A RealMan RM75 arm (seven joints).
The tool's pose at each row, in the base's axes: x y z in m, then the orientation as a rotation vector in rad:
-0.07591 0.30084 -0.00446 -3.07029 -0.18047 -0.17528
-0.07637 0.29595 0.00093 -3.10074 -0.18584 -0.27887
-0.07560 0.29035 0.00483 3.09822 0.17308 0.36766
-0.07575 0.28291 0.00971 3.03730 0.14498 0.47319
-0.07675 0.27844 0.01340 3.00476 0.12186 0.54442
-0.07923 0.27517 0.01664 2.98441 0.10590 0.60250
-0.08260 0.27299 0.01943 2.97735 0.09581 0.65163
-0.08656 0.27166 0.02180 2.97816 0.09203 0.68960
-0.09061 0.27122 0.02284 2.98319 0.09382 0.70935
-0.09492 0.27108 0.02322 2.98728 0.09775 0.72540
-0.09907 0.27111 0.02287 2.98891 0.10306 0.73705
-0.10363 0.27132 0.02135 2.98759 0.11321 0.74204
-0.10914 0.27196 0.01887 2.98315 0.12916 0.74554
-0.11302 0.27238 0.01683 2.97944 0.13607 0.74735
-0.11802 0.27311 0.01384 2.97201 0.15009 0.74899
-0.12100 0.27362 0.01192 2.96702 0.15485 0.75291
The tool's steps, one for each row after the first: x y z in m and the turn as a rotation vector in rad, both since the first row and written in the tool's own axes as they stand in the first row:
-0.00038 0.00450 -0.00573 -0.04164 0.06278 -0.00645
0.00020 0.00993 -0.00989 -0.08481 0.11738 -0.00238
-0.00022 0.01703 -0.01524 -0.13711 0.18779 0.00870
-0.00128 0.02114 -0.01931 -0.16192 0.23625 0.02002
-0.00372 0.02391 -0.02302 -0.17439 0.27583 0.02808
-0.00696 0.02551 -0.02630 -0.17372 0.30868 0.03360
-0.01074 0.02623 -0.02918 -0.16619 0.33343 0.03577
-0.01467 0.02612 -0.03068 -0.15731 0.34575 0.03483
-0.01889 0.02572 -0.03154 -0.14983 0.35566 0.03247
-0.02302 0.02521 -0.03165 -0.14548 0.36289 0.02906
-0.02768 0.02454 -0.03063 -0.14500 0.36600 0.02232
-0.03333 0.02337 -0.02873 -0.14738 0.36831 0.01155
-0.03735 0.02260 -0.02710 -0.15006 0.36968 0.00672
-0.04255 0.02144 -0.02464 -0.15579 0.37114 -0.00309
-0.04566 0.02068 -0.02303 -0.15942 0.37405 -0.00668

